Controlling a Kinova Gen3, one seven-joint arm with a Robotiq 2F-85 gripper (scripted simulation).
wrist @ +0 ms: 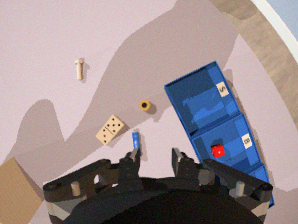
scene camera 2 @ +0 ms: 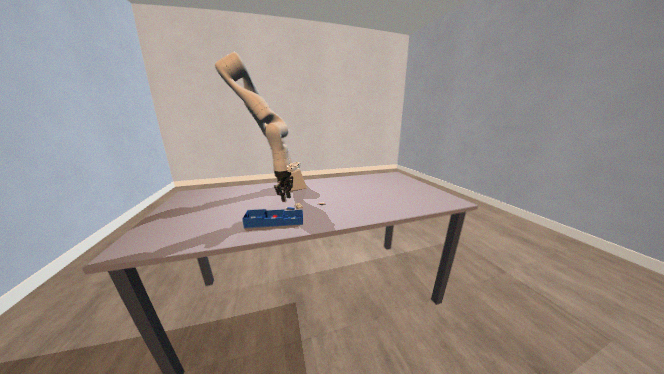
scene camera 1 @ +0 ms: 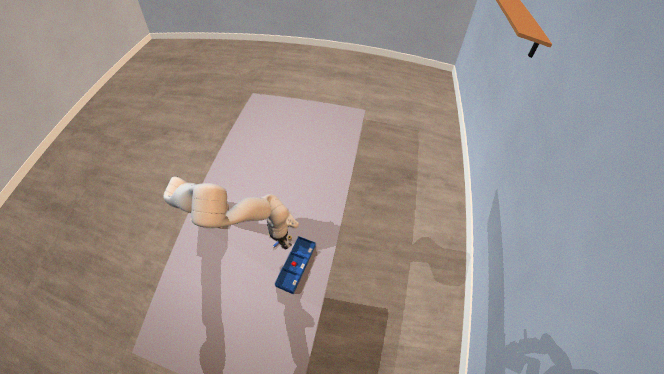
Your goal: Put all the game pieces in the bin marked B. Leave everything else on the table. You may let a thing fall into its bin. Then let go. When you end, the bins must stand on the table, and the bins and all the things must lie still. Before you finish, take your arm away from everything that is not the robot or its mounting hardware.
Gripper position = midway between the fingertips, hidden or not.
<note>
In view: the gripper (wrist: 155, 155) and a blue bin (scene camera 1: 301, 252).
The blue bin shows as well in the wrist view (wrist: 205, 114) and in scene camera 2 (scene camera 2: 261, 217).
</note>
